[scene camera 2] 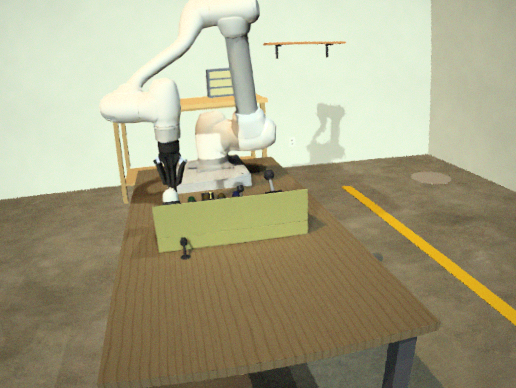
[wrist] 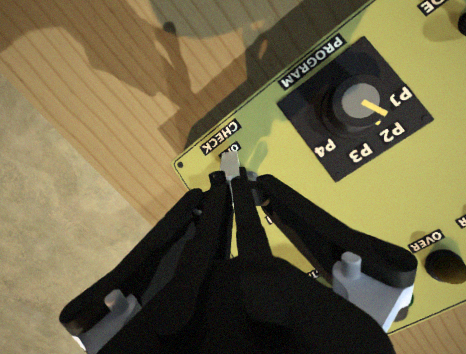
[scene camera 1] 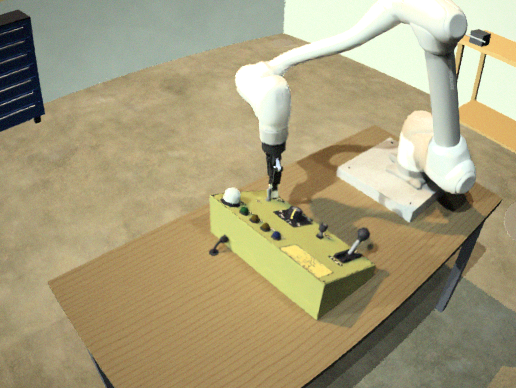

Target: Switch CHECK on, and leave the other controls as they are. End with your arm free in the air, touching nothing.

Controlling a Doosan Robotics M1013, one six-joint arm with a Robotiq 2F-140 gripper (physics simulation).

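Where they show: gripper, fingertip midpoint: point(wrist: 232, 163) point(scene camera 1: 273, 196); arm's base, link origin: point(scene camera 2: 214, 165) point(scene camera 1: 413, 172).
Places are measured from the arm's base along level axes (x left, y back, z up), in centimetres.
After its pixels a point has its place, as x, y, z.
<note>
The yellow-green control panel point(scene camera 1: 265, 267) {3.5, -81.2, -0.7} point(scene camera 2: 230, 220) {0.3, -81.5, 3.0} point(wrist: 395, 175) {-5.7, -69.5, 5.9} sits on the table. The CHECK switch is a small grey lever point(scene camera 1: 269, 194) {-17.2, -63.1, 6.0} point(wrist: 257, 189) near the panel's corner; a finger partly hides it in the wrist view, and which way it is set cannot be told. The CHECK label point(wrist: 220, 137) {-17.9, -57.6, 1.2} and an ON tag beside it show there. My gripper point(scene camera 1: 274, 193) {-18.1, -60.4, 3.5} point(wrist: 232, 163) {-18.1, -60.4, 3.5} is shut and empty, pointing down, its tips low over the panel between the ON tag and the lever. They are right beside the lever; contact cannot be told.
A white dome point(scene camera 1: 231, 195) {-16.6, -79.1, 13.1} point(scene camera 2: 170, 195) {-17.8, -79.9, 12.7} and coloured buttons stand near the lever. The PROGRAM knob point(scene camera 1: 295, 214) {-4.2, -63.1, 6.1} point(wrist: 357, 101) {-6.0, -61.3, 6.3}, a small dark toggle point(scene camera 1: 322, 229) {6.8, -61.8, 6.8} and a tall ball-topped lever point(scene camera 1: 363, 234) {18.9, -56.5, 10.3} point(scene camera 2: 269, 175) {17.8, -57.1, 9.4} stand farther along. A small black lever point(scene camera 1: 218, 245) {-14.6, -86.1, -2.7} point(scene camera 2: 184, 248) {-15.1, -86.5, -2.8} juts from the panel's side.
</note>
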